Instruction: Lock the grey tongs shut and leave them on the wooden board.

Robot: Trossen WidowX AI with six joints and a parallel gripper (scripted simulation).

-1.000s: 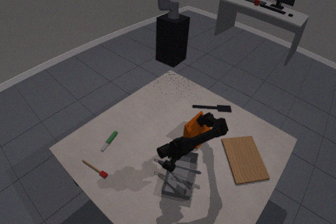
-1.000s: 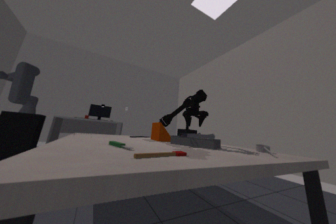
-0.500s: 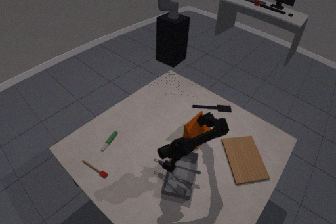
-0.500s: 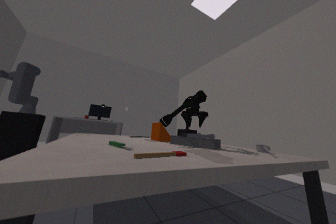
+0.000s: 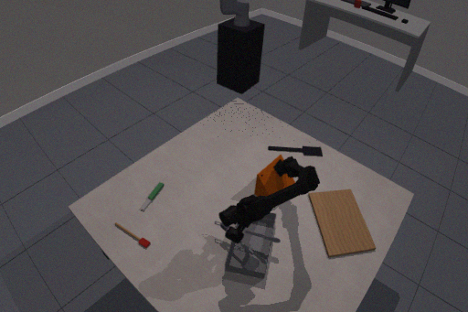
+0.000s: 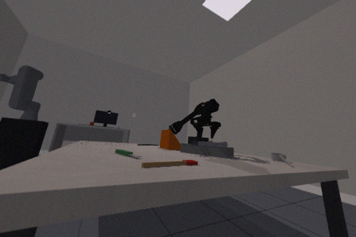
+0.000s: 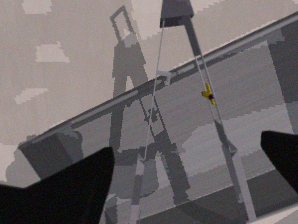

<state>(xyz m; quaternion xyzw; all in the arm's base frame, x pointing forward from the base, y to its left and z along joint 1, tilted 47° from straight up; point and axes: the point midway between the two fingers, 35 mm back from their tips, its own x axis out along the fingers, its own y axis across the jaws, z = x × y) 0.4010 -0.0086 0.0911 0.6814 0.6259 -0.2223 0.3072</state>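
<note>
Right now my gripper tip is 2 cm past the yellow lock piece, 3 cm to the left of it and 3 cm above it. Round my gripper tip: red-headed wooden tool 27 cm ahead, 38 cm to the right, 9 cm below; wooden board 38 cm behind, 32 cm to the left, 9 cm below; grey roasting tin 3 cm behind, 4 cm to the left, 7 cm below.
</note>
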